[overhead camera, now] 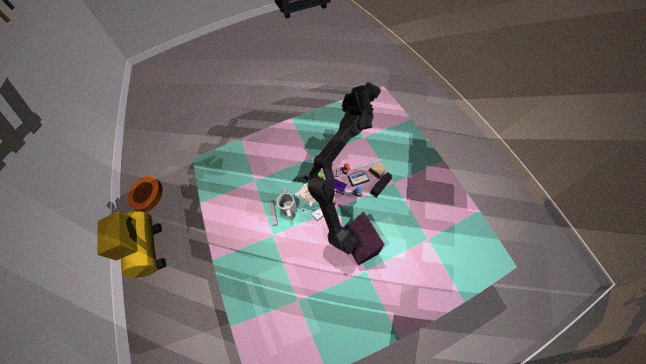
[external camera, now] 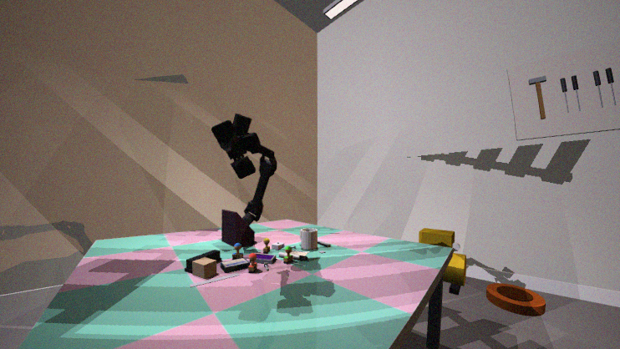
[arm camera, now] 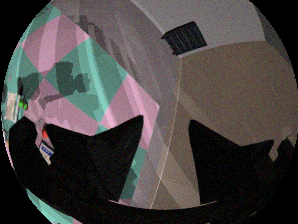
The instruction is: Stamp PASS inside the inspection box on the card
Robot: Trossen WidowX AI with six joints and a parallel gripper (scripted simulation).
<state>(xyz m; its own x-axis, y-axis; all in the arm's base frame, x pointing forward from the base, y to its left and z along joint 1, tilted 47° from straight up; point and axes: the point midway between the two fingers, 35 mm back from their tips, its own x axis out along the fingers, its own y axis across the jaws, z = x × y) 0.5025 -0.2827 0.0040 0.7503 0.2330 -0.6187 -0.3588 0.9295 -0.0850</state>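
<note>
Right now my gripper tip is 36 cm above the green-knobbed stamp, 25 cm to the right of it and 10 cm past it. Round my gripper tip: tan box 35 cm below, 17 cm behind, 4 cm to the right; red-knobbed stamp 36 cm below, 10 cm to the left, 10 cm behind; black block 36 cm below, 24 cm behind, 3 cm to the right.
</note>
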